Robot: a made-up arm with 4 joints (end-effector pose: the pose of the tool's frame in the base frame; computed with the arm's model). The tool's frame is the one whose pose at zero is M. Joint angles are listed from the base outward.
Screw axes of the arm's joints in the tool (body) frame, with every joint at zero. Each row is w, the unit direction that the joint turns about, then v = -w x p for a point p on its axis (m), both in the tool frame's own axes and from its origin. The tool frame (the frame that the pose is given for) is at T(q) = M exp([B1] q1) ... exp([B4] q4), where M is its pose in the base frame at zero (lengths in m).
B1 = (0, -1, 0, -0.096, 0, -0.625)
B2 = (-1, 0, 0, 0, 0.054, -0.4)
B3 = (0, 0, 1, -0.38, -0.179, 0)
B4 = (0, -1, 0, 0.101, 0, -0.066)
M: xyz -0.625 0.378 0.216 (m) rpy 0 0 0 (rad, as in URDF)
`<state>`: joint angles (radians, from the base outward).
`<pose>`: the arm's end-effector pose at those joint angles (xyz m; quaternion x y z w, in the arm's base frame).
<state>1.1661 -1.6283 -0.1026 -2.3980</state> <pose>-0.6142 -0.3192 -0.2035 -0.1179 0.4265 0.7174 0.5380</pose>
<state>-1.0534 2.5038 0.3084 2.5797</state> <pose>-0.5833 -0.2059 0.4376 0.2750 -0.1087 0.8984 0.3247</pose>
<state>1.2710 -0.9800 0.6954 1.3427</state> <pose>-0.5189 0.0848 -0.4650 0.4530 -0.8426 0.2846 0.0616</pose>
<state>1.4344 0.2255 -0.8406 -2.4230</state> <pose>-0.2586 0.4002 -0.0963 0.4157 0.3900 0.0458 0.8204</pose>
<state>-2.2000 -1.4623 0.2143 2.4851</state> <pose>0.6752 -0.1732 0.2790 -0.4059 -0.1758 -0.5313 0.7225</pose>
